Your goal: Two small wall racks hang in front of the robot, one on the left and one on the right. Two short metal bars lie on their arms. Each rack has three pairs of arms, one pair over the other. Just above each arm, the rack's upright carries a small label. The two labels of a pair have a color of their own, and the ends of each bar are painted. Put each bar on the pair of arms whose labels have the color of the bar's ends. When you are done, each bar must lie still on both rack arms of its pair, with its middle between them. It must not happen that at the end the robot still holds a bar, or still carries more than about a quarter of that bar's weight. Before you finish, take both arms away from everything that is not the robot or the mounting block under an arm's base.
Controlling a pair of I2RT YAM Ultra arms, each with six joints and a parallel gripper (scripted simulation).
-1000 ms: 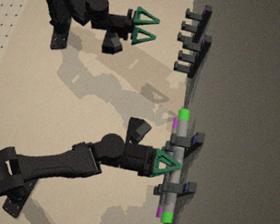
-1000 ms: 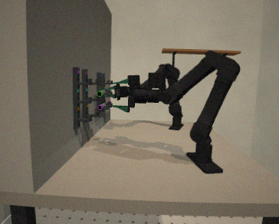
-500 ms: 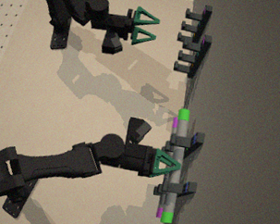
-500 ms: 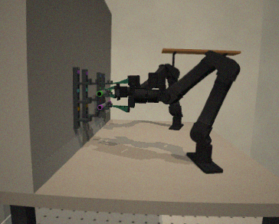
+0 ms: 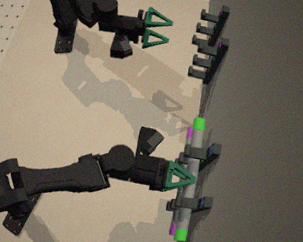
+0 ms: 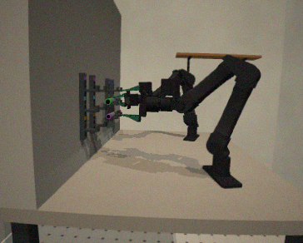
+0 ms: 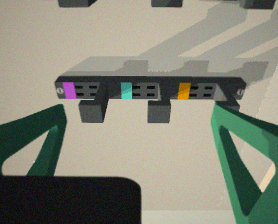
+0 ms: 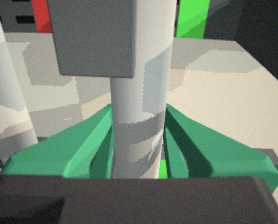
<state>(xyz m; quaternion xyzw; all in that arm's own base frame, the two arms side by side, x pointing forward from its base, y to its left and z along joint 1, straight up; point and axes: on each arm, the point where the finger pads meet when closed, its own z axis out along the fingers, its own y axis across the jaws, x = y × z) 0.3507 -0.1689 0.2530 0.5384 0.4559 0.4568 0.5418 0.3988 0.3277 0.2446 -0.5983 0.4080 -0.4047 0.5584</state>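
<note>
Right now my right hand is right at the green-ended bar. The rest, counted from my right hand: magenta-ended bar 1 cm to the left, 8 cm below; dark wall 10 cm ahead, 19 cm to the left, 18 cm above.
</note>
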